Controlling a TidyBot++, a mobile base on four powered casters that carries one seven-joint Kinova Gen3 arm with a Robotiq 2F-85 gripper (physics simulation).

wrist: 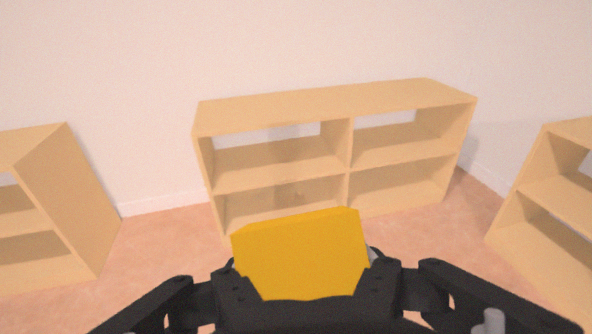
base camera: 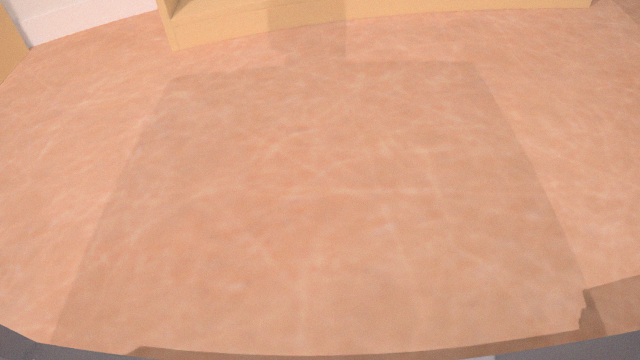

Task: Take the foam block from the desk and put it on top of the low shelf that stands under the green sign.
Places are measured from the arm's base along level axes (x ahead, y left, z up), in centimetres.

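Pixels of known places: gripper, between the fingertips: [wrist: 304, 258].
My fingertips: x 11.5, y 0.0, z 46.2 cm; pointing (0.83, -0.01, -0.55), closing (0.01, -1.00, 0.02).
Observation:
Behind a point stands the place of what it marks.
The yellow foam block [wrist: 302, 255] {x 8.8, y 0.2, z 50.0 cm} is held between the two black fingers of my gripper [wrist: 304, 258] {x 11.5, y 0.0, z 46.2 cm}, which is shut on it, in the lower middle of the wrist view. A low wooden shelf [wrist: 330, 102] {x 108.6, y -16.0, z 21.3 cm} with two columns and two levels stands against the wall ahead, beyond the block. The lower front of a wooden shelf [base camera: 220, 34] {x 85.9, y 24.6, z -37.9 cm} shows at the top of the base camera view. The green sign does not show in either view, so I cannot tell from it which shelf it marks. The desk does not show.
Another wooden shelf [wrist: 75, 200] {x 83.4, y 94.4, z -6.2 cm} stands at the left, and one more [wrist: 531, 155] {x 78.9, y -89.5, z 8.7 cm} at the right edge. The pale wall [wrist: 300, 45] {x 133.9, y -4.8, z 41.1 cm} is behind them. Shadows fall on the orange floor [base camera: 320, 200] {x 37.6, y 1.4, z -39.7 cm} [wrist: 155, 250] {x 83.6, y 70.7, z -39.7 cm}.

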